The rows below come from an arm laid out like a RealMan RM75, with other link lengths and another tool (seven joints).
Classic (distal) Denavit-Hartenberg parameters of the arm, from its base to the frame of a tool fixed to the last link. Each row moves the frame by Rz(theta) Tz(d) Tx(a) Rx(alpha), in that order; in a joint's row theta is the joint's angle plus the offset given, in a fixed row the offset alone. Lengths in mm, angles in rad.
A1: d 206.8  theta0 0  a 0  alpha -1.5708
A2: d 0  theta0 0  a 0  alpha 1.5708
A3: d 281.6  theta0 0  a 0  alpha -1.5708
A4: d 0  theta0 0  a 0  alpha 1.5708
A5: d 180.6  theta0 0  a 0  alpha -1.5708
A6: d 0  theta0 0  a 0  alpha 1.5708
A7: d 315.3  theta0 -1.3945  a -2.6  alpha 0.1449
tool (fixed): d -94.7  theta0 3.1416  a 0  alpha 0
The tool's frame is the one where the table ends.
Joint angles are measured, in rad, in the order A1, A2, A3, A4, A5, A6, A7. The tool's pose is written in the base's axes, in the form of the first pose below.
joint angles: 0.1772 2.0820 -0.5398 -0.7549 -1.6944 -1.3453 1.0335
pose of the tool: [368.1, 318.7, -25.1, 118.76, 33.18, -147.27]
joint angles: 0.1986 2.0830 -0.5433 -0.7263 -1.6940 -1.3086 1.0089
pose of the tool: [369.6, 326.4, -29.9, 119.03, 33.91, -147.54]
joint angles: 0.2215 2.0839 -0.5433 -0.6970 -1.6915 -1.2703 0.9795
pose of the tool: [371.1, 334.7, -33.9, 119.17, 34.93, -147.86]
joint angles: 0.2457 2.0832 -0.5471 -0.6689 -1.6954 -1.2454 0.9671
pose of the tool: [369.5, 341.8, -39.9, 119.78, 34.83, -147.59]
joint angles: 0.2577 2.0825 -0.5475 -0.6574 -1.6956 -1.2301 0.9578
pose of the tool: [369.2, 345.9, -41.4, 119.97, 35.19, -147.53]
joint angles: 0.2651 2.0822 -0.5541 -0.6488 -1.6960 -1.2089 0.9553
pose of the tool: [370.8, 348.7, -43.5, 120.35, 35.47, -147.85]
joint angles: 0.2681 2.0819 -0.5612 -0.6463 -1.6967 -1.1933 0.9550
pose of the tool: [372.4, 350.2, -44.6, 120.76, 35.78, -148.04]
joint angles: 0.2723 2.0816 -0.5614 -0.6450 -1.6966 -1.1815 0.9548
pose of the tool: [373.5, 352.2, -44.1, 120.73, 36.12, -148.39]
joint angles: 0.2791 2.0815 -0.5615 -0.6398 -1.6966 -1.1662 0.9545
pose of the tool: [374.5, 355.0, -44.4, 120.67, 36.37, -148.88]
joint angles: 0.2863 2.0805 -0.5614 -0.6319 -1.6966 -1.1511 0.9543
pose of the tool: [375.7, 357.6, -44.9, 120.63, 36.53, -149.41]
